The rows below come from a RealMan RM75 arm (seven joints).
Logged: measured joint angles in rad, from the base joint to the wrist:
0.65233 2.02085 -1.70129 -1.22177 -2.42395 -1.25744 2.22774
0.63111 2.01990 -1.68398 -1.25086 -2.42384 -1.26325 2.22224
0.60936 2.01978 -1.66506 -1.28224 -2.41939 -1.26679 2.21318
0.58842 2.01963 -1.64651 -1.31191 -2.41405 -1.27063 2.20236
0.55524 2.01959 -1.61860 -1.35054 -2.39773 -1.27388 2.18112
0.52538 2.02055 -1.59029 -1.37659 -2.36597 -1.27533 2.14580
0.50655 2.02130 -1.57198 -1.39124 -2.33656 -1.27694 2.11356
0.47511 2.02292 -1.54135 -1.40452 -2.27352 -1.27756 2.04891
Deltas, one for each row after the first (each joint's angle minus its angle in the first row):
-0.02122 -0.00095 0.01731 -0.02909 0.00011 -0.00581 -0.00550
-0.04297 -0.00107 0.03623 -0.06047 0.00456 -0.00935 -0.01456
-0.06391 -0.00122 0.05478 -0.09014 0.00990 -0.01319 -0.02538
-0.09709 -0.00126 0.08269 -0.12877 0.02622 -0.01644 -0.04662
-0.12695 -0.00030 0.11100 -0.15482 0.05798 -0.01789 -0.08194
-0.14578 0.00045 0.12931 -0.16947 0.08739 -0.01950 -0.11418
-0.17722 0.00207 0.15994 -0.18275 0.15043 -0.02012 -0.17883

